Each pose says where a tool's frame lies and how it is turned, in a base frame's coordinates. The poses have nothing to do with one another.
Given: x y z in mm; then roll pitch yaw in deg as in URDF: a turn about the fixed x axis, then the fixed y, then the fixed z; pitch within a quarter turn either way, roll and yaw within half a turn.
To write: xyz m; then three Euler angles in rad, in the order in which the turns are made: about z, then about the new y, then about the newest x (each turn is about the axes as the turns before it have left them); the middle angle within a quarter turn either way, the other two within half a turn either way. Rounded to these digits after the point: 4 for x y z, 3 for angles.
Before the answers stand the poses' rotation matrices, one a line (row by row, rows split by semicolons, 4 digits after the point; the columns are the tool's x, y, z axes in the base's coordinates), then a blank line. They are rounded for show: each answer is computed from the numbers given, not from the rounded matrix.
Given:
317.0 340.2 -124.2 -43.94 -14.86 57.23
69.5 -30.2 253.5 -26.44 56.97 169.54
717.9 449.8 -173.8 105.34 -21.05 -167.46
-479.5 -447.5 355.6 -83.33 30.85 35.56
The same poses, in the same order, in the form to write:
0.5232 -0.5091 -0.6834; 0.8127 0.5394 0.2203; 0.2565 -0.6707 0.6960
-0.5360 0.2045 -0.8191; 0.0990 -0.9483 -0.3016; -0.8384 -0.2427 0.4881
-0.9110 0.2807 -0.3021; -0.2026 0.3334 0.9207; 0.3592 0.9000 -0.2469
0.6984 -0.4819 -0.5292; 0.4993 -0.2017 0.8426; -0.5128 -0.8527 0.0997

0.3170 0.3402 -0.1242 0.999 -0.259 -0.767
0.0695 -0.0302 0.2535 2.959 0.994 -0.461
0.7179 0.4498 -0.1738 -2.923 -0.367 1.839
-0.4795 -0.4475 0.3556 0.621 0.538 -1.454

